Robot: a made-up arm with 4 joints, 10 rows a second.
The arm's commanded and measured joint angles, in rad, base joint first. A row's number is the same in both.
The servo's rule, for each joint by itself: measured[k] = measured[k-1] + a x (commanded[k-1-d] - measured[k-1]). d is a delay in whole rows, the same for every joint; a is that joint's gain. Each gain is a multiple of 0.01, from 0.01 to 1. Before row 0 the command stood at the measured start. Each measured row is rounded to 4 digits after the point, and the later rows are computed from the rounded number. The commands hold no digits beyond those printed.
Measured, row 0:
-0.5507, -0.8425, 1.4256, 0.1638
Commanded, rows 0 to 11:
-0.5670, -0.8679, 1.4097, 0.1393
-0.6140, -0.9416, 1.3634, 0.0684
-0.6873, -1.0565, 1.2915, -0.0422
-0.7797, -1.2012, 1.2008, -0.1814
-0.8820, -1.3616, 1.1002, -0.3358
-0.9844, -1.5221, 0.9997, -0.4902
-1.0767, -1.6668, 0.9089, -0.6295
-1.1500, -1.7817, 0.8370, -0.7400
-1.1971, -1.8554, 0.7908, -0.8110
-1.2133, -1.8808, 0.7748, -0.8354
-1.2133, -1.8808, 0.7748, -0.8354
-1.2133, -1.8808, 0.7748, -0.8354
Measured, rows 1 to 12:
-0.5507, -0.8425, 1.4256, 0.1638
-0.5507, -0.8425, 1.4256, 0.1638
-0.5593, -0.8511, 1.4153, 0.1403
-0.5883, -0.8819, 1.3816, 0.0713
-0.6408, -0.9413, 1.3230, -0.0377
-0.7144, -1.0297, 1.2436, -0.1757
-0.8032, -1.1425, 1.1504, -0.3294
-0.8992, -1.2716, 1.0524, -0.4838
-0.9933, -1.4060, 0.9591, -0.6237
-1.0764, -1.5337, 0.8797, -0.7353
-1.1404, -1.6431, 0.8219, -0.8080
-1.1790, -1.7239, 0.7913, -0.8343
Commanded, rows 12 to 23:
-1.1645, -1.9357, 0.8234, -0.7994
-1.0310, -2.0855, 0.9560, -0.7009
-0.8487, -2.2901, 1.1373, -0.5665
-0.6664, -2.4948, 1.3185, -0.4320
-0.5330, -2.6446, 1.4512, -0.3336
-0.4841, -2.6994, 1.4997, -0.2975
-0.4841, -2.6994, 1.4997, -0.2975
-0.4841, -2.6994, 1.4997, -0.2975
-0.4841, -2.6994, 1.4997, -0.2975
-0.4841, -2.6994, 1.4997, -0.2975
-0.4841, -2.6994, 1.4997, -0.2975
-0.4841, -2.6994, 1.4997, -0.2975
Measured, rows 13 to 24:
-1.1972, -1.7772, 0.7806, -0.8354
-1.2057, -1.8124, 0.7768, -0.8354
-1.1839, -1.8543, 0.8071, -0.8008
-1.1029, -1.9329, 0.9039, -0.7049
-0.9682, -2.0543, 1.0556, -0.5720
-0.8082, -2.2041, 1.2265, -0.4376
-0.6623, -2.3539, 1.3726, -0.3378
-0.5679, -2.4714, 1.4552, -0.2991
-0.5235, -2.5489, 1.4841, -0.2976
-0.5026, -2.6001, 1.4942, -0.2975
-0.4928, -2.6339, 1.4978, -0.2975
-0.4882, -2.6562, 1.4990, -0.2975

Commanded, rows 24 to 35:
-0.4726, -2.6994, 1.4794, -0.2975
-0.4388, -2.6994, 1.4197, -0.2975
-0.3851, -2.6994, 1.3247, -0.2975
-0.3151, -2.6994, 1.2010, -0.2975
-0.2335, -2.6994, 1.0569, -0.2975
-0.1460, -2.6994, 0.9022, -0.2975
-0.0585, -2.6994, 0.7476, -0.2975
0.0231, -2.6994, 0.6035, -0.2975
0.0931, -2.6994, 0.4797, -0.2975
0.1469, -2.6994, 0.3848, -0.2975
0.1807, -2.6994, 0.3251, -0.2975
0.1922, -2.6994, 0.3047, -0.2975
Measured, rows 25 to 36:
-0.4860, -2.6709, 1.4995, -0.2975
-0.4850, -2.6806, 1.4996, -0.2975
-0.4784, -2.6870, 1.4865, -0.2975
-0.4574, -2.6912, 1.4431, -0.2975
-0.4191, -2.6940, 1.3661, -0.2975
-0.3640, -2.6958, 1.2588, -0.2975
-0.2948, -2.6970, 1.1276, -0.2975
-0.2159, -2.6978, 0.9811, -0.2975
-0.1325, -2.6983, 0.8293, -0.2975
-0.0500, -2.6987, 0.6825, -0.2975
0.0258, -2.6989, 0.5507, -0.2975
0.0900, -2.6991, 0.4429, -0.2975

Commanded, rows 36 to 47:
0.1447, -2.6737, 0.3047, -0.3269
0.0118, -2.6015, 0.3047, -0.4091
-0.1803, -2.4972, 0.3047, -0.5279
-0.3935, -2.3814, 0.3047, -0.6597
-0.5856, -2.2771, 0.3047, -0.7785
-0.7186, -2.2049, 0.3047, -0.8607
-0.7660, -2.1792, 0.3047, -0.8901
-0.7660, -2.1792, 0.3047, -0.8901
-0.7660, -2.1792, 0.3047, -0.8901
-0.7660, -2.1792, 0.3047, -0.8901
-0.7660, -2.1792, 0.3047, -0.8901
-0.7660, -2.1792, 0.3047, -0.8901
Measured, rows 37 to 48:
0.1381, -2.6992, 0.3663, -0.2975
0.1668, -2.6993, 0.3263, -0.2975
0.1551, -2.6906, 0.3123, -0.3257
0.0792, -2.6603, 0.3074, -0.4058
-0.0583, -2.6048, 0.3056, -0.5230
-0.2360, -2.5288, 0.3050, -0.6542
-0.4213, -2.4432, 0.3048, -0.7735
-0.5789, -2.3622, 0.3047, -0.8572
-0.6781, -2.3000, 0.3047, -0.8888
-0.7247, -2.2589, 0.3047, -0.8900
-0.7466, -2.2318, 0.3047, -0.8901
-0.7569, -2.2139, 0.3047, -0.8901

